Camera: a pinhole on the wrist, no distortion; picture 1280 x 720 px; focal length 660.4 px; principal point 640.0 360.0 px. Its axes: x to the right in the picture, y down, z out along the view. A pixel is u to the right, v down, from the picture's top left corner.
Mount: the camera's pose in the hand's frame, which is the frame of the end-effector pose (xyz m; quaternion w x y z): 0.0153 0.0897 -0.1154 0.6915 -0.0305 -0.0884 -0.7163
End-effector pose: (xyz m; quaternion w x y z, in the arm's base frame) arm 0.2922 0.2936 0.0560 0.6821 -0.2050 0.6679 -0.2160
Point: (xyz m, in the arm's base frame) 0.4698 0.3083 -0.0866
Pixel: 728 645
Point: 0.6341 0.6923 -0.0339
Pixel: 366 187
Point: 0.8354 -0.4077 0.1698
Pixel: outside the picture
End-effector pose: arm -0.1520 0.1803 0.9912 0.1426 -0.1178 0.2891 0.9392
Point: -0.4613 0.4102 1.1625
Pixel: outside the picture
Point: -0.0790 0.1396 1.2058
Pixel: 694 25
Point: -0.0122 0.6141 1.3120
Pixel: 1141 246
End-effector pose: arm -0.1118 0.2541 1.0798 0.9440 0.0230 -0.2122 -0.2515
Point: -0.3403 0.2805 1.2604
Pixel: 1034 173
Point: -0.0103 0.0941 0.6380
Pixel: behind the camera
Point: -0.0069 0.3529 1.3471
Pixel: 566 663
